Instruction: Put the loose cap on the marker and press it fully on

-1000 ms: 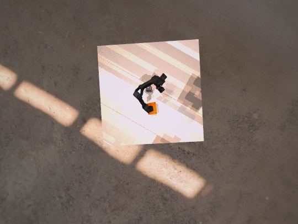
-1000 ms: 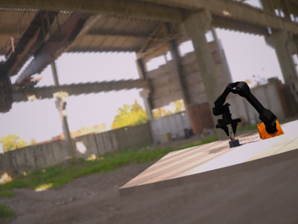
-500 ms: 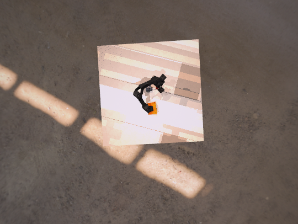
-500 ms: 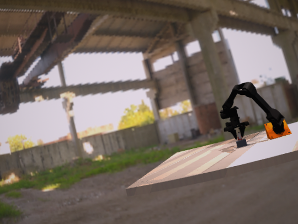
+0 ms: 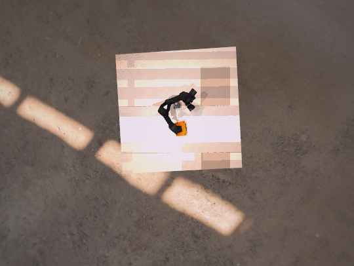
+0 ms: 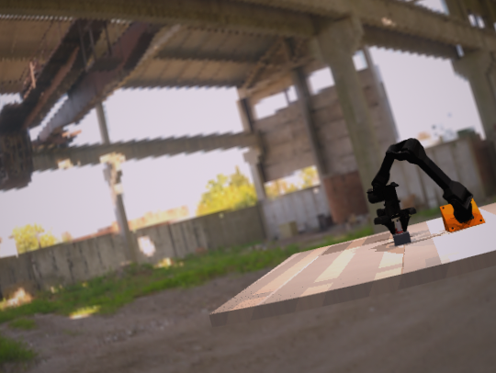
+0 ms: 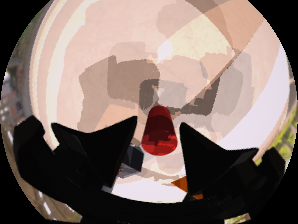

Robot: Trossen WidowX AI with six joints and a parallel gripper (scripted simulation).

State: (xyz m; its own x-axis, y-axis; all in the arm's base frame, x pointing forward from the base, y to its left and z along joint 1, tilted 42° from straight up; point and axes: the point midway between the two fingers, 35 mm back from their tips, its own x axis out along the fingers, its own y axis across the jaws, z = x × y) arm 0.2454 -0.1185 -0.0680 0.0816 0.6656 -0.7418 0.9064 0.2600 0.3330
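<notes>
Now: the holder block 11 cm to the left of my gripper tip and 1 cm ahead of it. The rest, counted from my gripper tip: red marker cap: 1 cm above.
</notes>
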